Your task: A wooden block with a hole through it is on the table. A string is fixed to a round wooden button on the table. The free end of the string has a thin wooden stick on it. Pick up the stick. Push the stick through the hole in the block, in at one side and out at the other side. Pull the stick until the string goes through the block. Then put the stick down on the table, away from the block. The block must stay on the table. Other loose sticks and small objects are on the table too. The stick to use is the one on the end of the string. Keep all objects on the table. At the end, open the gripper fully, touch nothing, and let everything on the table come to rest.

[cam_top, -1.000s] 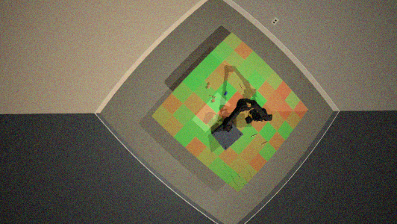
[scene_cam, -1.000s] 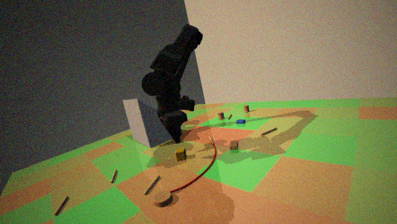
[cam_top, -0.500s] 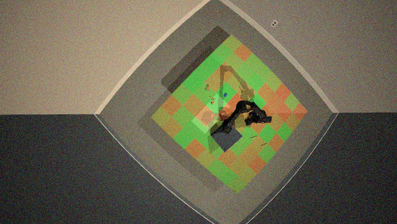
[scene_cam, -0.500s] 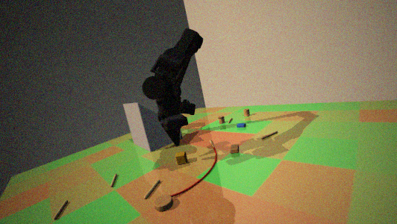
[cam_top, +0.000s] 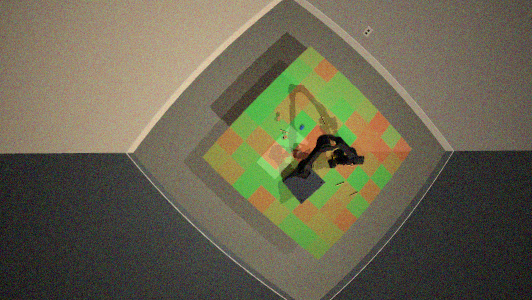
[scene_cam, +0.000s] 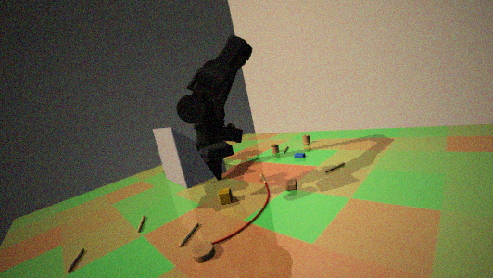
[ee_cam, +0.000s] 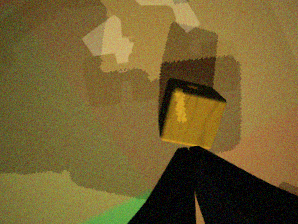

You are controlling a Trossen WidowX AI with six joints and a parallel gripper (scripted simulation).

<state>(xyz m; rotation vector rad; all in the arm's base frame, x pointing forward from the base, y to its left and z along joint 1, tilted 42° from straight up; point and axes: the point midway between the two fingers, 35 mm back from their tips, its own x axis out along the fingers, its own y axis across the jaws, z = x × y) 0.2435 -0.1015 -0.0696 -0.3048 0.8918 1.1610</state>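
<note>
My gripper tip is 1 cm short of the yellow wooden block and 5 cm above it. Round my gripper tip: thin wooden stick (2 cm ahead, 13 cm to the left, 6 cm below); round wooden button (13 cm ahead, 16 cm to the right, 5 cm below); blue piece (1 cm ahead, 35 cm to the left, 5 cm below).
</note>
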